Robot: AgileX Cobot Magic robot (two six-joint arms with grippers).
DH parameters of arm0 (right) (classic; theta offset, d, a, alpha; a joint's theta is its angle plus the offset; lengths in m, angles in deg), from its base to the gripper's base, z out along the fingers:
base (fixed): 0 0 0 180
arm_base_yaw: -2.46 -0.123 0 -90
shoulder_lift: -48.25 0 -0.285 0
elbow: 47.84 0 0.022 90
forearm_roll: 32.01 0.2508 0 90
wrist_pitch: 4.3 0 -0.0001 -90
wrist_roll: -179.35 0.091 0 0
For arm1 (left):
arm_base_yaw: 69.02 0.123 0 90
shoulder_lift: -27.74 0 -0.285 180
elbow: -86.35 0 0.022 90
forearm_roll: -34.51 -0.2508 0 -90
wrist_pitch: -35.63 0 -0.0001 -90
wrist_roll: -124.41 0.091 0 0
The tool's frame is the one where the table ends.
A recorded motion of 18 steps. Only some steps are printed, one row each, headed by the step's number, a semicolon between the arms.
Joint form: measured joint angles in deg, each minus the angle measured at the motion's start. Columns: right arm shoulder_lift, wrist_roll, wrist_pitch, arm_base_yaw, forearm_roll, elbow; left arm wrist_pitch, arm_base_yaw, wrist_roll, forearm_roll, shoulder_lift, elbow.
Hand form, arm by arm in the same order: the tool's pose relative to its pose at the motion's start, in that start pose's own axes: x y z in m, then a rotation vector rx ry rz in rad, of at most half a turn. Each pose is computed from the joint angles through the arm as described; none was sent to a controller.
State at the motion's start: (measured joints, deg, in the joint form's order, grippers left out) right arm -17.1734 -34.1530 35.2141 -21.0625 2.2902 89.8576; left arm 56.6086 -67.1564 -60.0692 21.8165 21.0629 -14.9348
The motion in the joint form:
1: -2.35 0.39 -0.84 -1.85 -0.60 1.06; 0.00 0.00 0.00 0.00 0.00 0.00
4: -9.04 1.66 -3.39 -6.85 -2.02 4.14; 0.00 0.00 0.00 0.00 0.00 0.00
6: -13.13 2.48 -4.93 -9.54 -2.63 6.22; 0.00 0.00 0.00 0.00 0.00 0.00
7: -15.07 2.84 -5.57 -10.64 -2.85 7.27; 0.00 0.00 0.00 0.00 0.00 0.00
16: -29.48 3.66 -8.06 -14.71 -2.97 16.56; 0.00 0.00 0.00 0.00 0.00 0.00
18: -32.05 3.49 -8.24 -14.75 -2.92 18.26; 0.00 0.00 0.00 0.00 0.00 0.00
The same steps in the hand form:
1: -0.0052 0.0019 0.0076 -0.0090 0.0194 -0.0173; 0.0000 0.0000 0.0000 0.0000 0.0000 0.0000
4: -0.0191 0.0091 0.0310 -0.0317 0.0675 -0.0602; 0.0000 0.0000 0.0000 0.0000 0.0000 0.0000
6: -0.0275 0.0141 0.0462 -0.0429 0.0907 -0.0802; 0.0000 0.0000 0.0000 0.0000 0.0000 0.0000
7: -0.0314 0.0164 0.0535 -0.0476 0.1009 -0.0876; 0.0000 0.0000 0.0000 0.0000 0.0000 0.0000
16: -0.0608 0.0236 0.1093 -0.0672 0.1646 -0.1074; 0.0000 0.0000 0.0000 0.0000 0.0000 0.0000
18: -0.0650 0.0220 0.1198 -0.0663 0.1764 -0.1066; 0.0000 0.0000 0.0000 0.0000 0.0000 0.0000

